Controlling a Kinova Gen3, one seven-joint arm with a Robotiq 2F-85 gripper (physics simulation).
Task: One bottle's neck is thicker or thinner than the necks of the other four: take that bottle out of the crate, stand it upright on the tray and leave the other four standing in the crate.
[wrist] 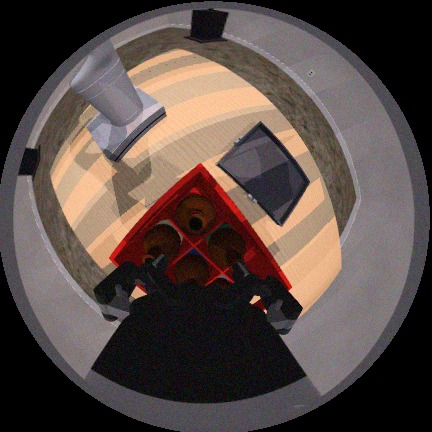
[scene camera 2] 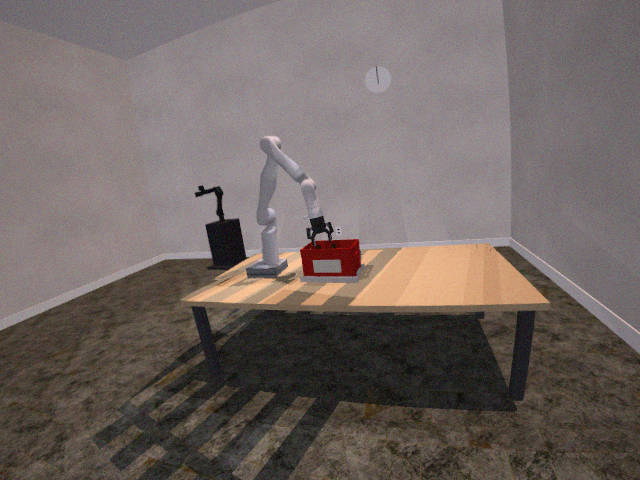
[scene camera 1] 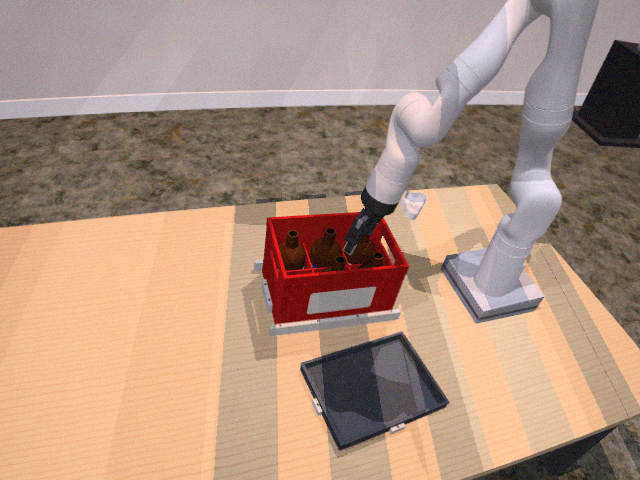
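Where they show: gripper, fingertip midpoint: [wrist: 199, 265] [scene camera 2: 322, 243] [scene camera 1: 357, 242]; arm's base, origin of the base link: [wrist: 127, 111] [scene camera 2: 272, 262] [scene camera 1: 491, 283].
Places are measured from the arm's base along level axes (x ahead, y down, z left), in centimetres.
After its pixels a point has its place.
The red crate [scene camera 1: 293, 299] {x 52.3, y -5.1, z 5.1 cm} [scene camera 2: 346, 267] {x 52.6, y -2.2, z -13.4 cm} [wrist: 242, 221] {x 36.1, y -12.0, z 3.7 cm} holds five brown bottles: back left [scene camera 1: 293, 254] {x 50.5, y -6.7, z -6.6 cm}, back middle [scene camera 1: 323, 252] {x 43.4, y -6.4, z -7.1 cm}, back right [scene camera 1: 366, 253] {x 33.0, y -5.8, z -6.8 cm}, front middle [scene camera 1: 339, 262] {x 42.3, y -10.9, z 0.6 cm} and front right [scene camera 1: 378, 259] {x 33.3, y -10.7, z 0.1 cm} in scene camera 1. In the wrist view, the front right bottle [wrist: 194, 212] {x 31.9, y -10.5, z -0.3 cm} shows its dark mouth; other necks are partly hidden by the fingers or gripper body. Neck thickness is hard to compare. My gripper [scene camera 1: 349, 248] {x 37.3, y -12.3, z -3.8 cm} [scene camera 2: 324, 243] {x 37.3, y -12.3, z -3.8 cm} [wrist: 199, 265] {x 37.3, y -12.3, z -3.8 cm} is open and empty, tilted, its fingertips low at crate-rim height among the necks. The dark tray [scene camera 1: 356, 392] {x 41.0, y 5.0, z 22.6 cm} [wrist: 265, 172] {x 36.4, y 5.0, z 20.4 cm} holds no bottle.
Light grey strips [scene camera 1: 336, 322] {x 41.6, y 3.3, z 5.6 cm} lie along the crate's foot. The tray lies in front of the crate, with small light clips [scene camera 1: 397, 428] {x 35.2, y 4.0, z 31.9 cm} at its edge. The robot's base [scene camera 1: 493, 294] {x 1.8, y -0.6, z 4.2 cm} [scene camera 2: 266, 268] {x 2.2, y 0.4, z -10.0 cm} [wrist: 125, 127] {x 4.7, y 0.2, z -2.6 cm} stands right of the crate in scene camera 1.
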